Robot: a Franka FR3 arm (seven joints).
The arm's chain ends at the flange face. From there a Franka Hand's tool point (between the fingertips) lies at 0.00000 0.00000 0.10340 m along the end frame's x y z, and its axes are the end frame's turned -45 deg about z.
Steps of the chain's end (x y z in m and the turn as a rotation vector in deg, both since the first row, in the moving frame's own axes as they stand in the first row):
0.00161 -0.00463 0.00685 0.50 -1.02 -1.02
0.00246 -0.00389 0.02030 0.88 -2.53 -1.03
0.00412 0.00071 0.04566 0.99 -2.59 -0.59
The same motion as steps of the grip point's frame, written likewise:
0.00373 -0.00407 0.00683 1.07 -0.37 -1.02
0.00235 -0.00534 0.02019 2.41 -1.17 -1.03
0.00035 -0.00114 0.04554 2.53 -1.13 -0.59

